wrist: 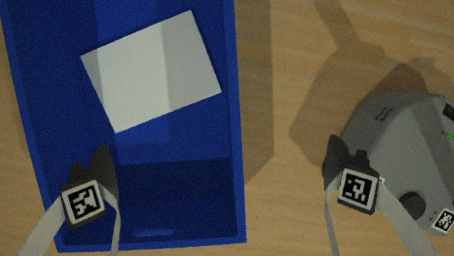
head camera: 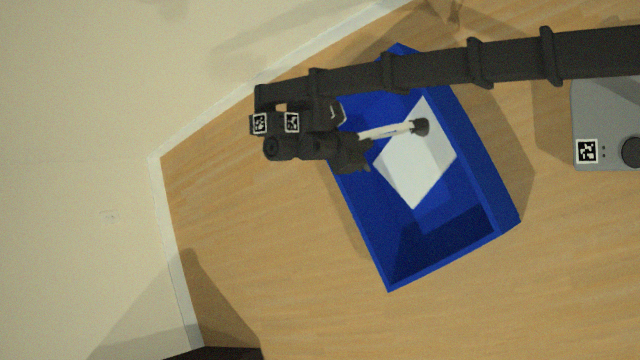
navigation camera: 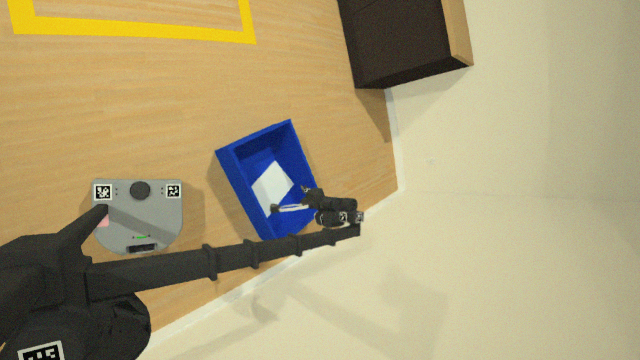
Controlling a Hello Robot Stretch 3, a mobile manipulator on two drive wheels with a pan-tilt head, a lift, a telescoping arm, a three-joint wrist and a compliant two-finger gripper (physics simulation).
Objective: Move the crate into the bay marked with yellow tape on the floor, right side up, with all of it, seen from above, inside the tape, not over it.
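Where they show: gripper, between the fingertips: (head camera: 397,145) (navigation camera: 286,198); robot's base, origin of its link: (head camera: 633,151) (navigation camera: 140,189).
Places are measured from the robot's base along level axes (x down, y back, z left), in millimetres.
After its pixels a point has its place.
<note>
The blue crate (head camera: 477,162) {x -143, y -23, z -454 mm} (navigation camera: 242,185) {x -168, y -21, z -455 mm} (wrist: 237,150) stands on the floor with its open top up, at an angle to the robot. A white rectangle (head camera: 417,160) {x -33, y -15, z -704 mm} (navigation camera: 272,185) {x -33, y -14, z -711 mm} (wrist: 145,70) lies on its inside bottom. The yellow tape (navigation camera: 130,29) {x -1, y -756, z 93 mm} shows at the upper left of the navigation view, apart from the crate; part of the bay is cut off. My gripper (head camera: 394,147) {x -471, y 21, z -520 mm} (navigation camera: 290,199) {x -471, y 21, z -520 mm} (wrist: 220,160) {x -471, y 21, z -520 mm} is open wide and empty, above the crate. In the wrist view one finger overlaps the crate's inside and the other overlaps the robot base beyond the right wall.
The grey robot base (head camera: 607,120) {x -160, y 76, z -71 mm} (navigation camera: 145,217) {x -160, y 108, z -18 mm} (wrist: 390,145) stands beside the crate. My dark arm (head camera: 440,65) {x -818, y 103, z -249 mm} (navigation camera: 170,264) {x -822, y 88, z -40 mm} reaches across the crate's end. White baseboards and walls meet in a corner near the crate. A dark cabinet (navigation camera: 400,45) {x -527, y -1061, z -1451 mm} stands against the wall.
</note>
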